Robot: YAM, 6 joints.
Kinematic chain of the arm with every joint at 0, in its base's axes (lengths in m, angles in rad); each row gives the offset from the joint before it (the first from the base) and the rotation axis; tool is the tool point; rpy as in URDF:
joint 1: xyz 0 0 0.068 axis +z
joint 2: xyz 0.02 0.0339 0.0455 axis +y
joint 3: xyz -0.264 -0.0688 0 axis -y
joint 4: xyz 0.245 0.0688 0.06 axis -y
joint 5: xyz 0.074 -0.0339 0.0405 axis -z
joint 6: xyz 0.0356 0 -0.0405 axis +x
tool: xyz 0 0 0 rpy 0 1.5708 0
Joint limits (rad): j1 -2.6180..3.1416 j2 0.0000..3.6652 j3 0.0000..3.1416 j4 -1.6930..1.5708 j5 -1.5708..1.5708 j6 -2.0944..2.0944
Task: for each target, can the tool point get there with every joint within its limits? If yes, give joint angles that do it. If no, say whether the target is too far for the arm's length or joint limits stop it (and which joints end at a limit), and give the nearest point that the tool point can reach.
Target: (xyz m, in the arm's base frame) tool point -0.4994 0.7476 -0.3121
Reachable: no: too far | nearest point -0.3240 0.4850 -0.1592 | short by 0.351 m
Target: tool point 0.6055 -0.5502 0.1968
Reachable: no: too far | nearest point 0.4755 -0.4321 0.1785 | short by 0.177 m
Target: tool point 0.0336 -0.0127 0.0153
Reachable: yes | joints 1.9326 3.0373 0.2424 -0.4911 0.8574 -1.7509
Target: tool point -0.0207 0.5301 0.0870
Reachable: yes | joints 1.5946 2.5055 1.5537 0.7802 -0.2280 0.0846
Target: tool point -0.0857 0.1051 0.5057
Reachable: yes | joints 2.2453 1.0795 1.8116 -1.1951 -0.0349 0.0404
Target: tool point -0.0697 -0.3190 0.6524
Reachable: yes | joints -1.8458 2.0552 2.8332 0.2831 -0.5805 -1.6926
